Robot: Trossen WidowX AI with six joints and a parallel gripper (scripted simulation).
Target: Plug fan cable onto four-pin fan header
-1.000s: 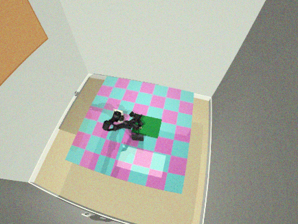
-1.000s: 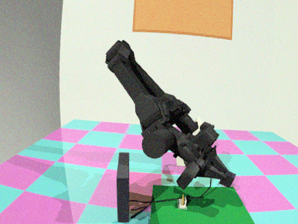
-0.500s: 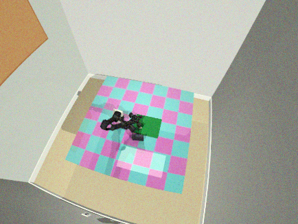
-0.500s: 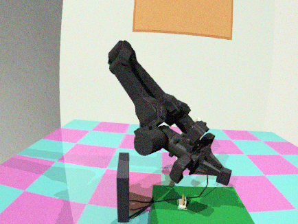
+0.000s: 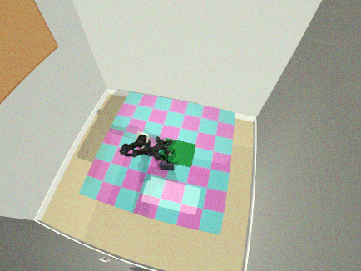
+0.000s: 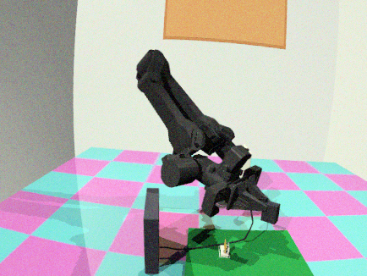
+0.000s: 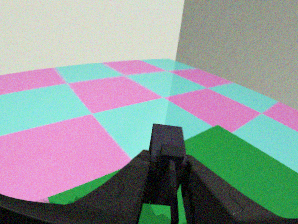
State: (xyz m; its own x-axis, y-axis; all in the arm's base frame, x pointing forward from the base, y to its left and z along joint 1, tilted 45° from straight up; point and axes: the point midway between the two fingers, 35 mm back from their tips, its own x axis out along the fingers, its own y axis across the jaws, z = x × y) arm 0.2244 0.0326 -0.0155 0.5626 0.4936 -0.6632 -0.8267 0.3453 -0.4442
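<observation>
Now: the white four-pin fan header 100 mm below my gripper tip, 80 mm to the right of it and 30 mm ahead of it. The rest, counted from my gripper tip: black fan 210 mm to the right, 50 mm ahead, 40 mm below; green board 120 mm below, 90 mm ahead, 30 mm to the right; black plug 10 mm below.
</observation>
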